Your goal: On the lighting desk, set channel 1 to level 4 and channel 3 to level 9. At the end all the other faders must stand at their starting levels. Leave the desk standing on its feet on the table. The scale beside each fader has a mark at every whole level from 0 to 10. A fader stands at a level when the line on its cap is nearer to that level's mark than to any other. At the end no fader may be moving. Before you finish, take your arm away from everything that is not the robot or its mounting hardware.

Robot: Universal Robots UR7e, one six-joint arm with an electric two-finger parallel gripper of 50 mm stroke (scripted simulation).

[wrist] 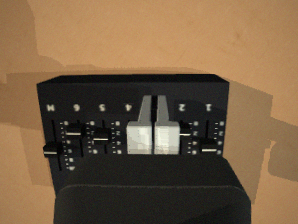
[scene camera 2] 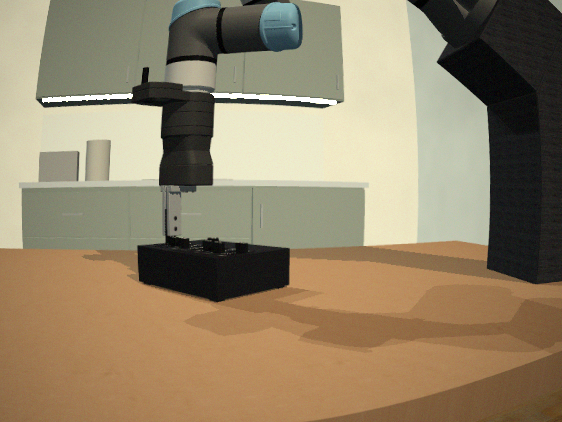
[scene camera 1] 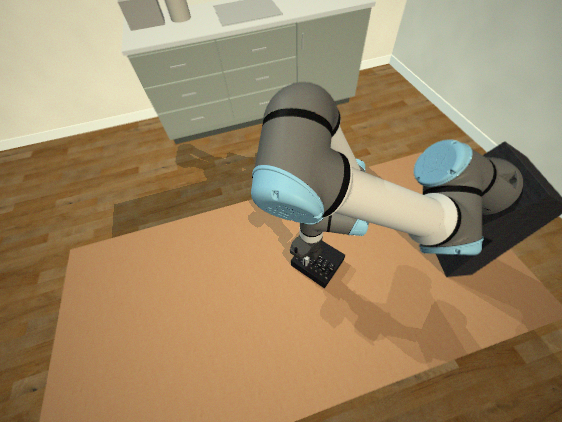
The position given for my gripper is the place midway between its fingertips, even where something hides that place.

Observation:
In view: my gripper (scene camera 2: 172,235).
My gripper also shows in the wrist view (wrist: 154,109).

